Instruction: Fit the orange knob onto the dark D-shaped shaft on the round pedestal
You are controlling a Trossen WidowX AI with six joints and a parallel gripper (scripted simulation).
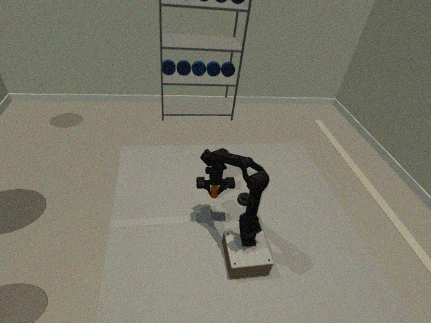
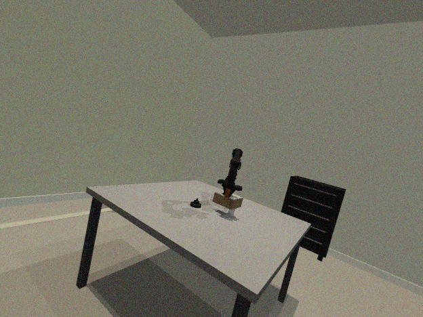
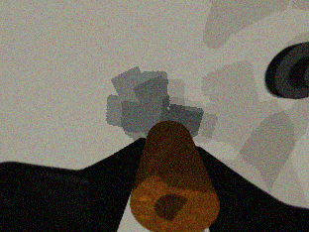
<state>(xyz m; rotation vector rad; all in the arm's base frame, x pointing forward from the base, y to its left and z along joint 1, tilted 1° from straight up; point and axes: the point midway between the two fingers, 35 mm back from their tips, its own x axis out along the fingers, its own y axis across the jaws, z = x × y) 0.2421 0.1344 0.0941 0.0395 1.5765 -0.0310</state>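
My gripper tip is 80 mm short of the round dark pedestal, 200 mm to the left of it and 110 mm above it. From my gripper tip the other things lie so: orange knob 20 mm above.
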